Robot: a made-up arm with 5 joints. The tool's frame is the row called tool.
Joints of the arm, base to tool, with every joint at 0 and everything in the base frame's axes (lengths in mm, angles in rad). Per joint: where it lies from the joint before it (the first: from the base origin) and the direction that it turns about. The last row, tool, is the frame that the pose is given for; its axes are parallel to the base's.
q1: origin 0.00 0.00 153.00 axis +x
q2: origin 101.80 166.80 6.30 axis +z
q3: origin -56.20 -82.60 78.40 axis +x
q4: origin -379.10 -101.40 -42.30 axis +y
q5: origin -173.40 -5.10 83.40 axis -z
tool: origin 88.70 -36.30 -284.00
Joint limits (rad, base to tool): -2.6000..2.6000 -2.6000..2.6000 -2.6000..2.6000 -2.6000..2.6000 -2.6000..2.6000
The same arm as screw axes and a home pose.
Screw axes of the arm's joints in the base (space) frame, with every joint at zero. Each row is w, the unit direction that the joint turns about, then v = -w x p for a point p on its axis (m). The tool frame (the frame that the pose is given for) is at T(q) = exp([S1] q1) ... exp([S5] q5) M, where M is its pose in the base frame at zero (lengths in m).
S1: w 1 0 0 v 0.0000 0.1530 0.0000
S2: w 0 0 1 v 0.1668 -0.1018 0.0000
S3: w 1 0 0 v 0.0000 0.2377 -0.0842
S4: w 0 1 0 v -0.1954 0.0000 -0.3335
S5: w 0 0 -1 v 0.0223 -0.5069 0.0000
M: xyz -0.4182 -0.0586 -0.0052 (m) quaternion w x y z 1 0 0 0
Joint limits (deg, base to tool): -148.97..148.97 -148.97..148.97 -148.97..148.97 -148.97..148.97 -148.97..148.97

